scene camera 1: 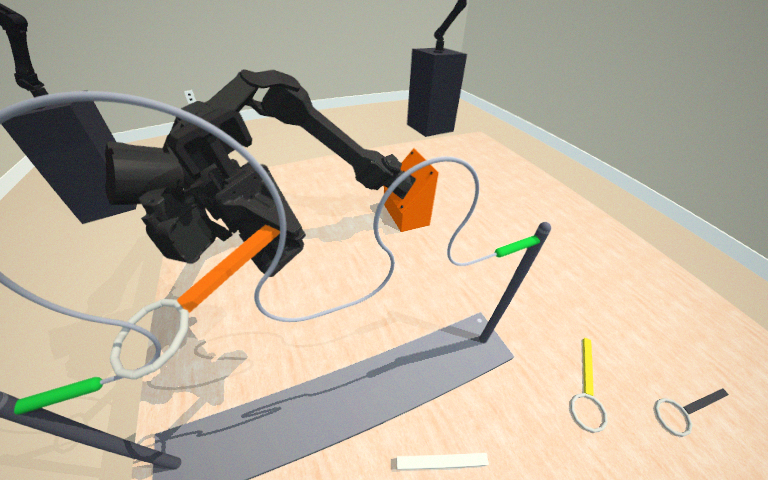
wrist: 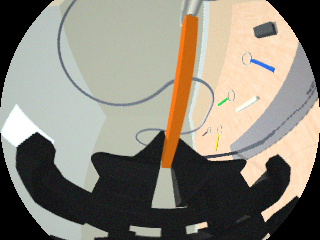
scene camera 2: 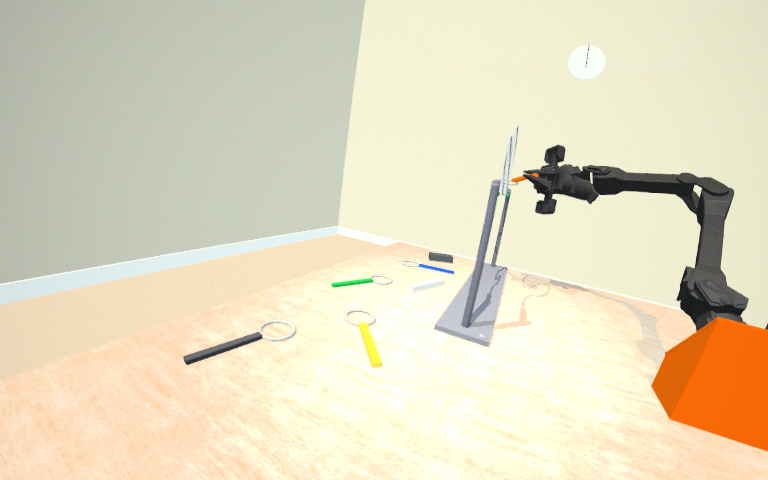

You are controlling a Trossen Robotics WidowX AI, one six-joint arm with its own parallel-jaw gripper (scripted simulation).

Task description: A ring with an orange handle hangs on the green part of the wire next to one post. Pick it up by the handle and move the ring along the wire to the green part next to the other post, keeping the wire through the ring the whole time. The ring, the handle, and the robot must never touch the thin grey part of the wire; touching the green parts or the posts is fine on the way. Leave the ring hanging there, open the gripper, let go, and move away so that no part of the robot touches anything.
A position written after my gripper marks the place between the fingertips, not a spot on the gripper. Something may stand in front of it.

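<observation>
My gripper is visible in scene camera 1 (300,234), in scene camera 2 (523,172) and in the wrist view (166,134).
</observation>
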